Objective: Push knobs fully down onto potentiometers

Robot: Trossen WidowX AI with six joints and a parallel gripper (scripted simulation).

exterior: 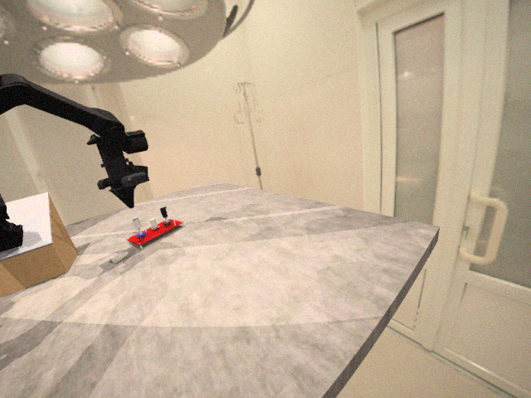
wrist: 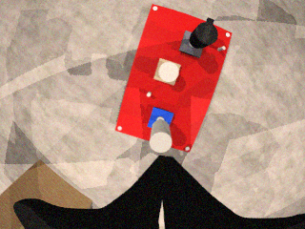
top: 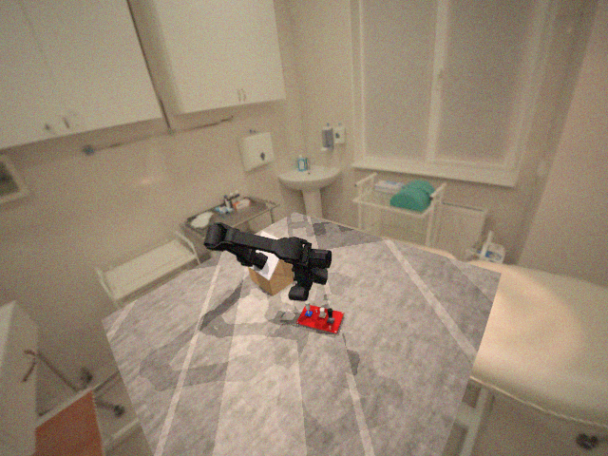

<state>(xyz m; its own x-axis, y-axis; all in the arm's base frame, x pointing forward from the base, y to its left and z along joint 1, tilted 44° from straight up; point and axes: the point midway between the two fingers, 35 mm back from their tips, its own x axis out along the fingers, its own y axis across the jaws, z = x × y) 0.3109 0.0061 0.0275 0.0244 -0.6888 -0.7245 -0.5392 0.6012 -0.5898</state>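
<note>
The grey knob lies 50 mm below my gripper tip. From my gripper tip the other things lie so: black knob 90 mm ahead, 50 mm below, 30 mm to the left.
</note>
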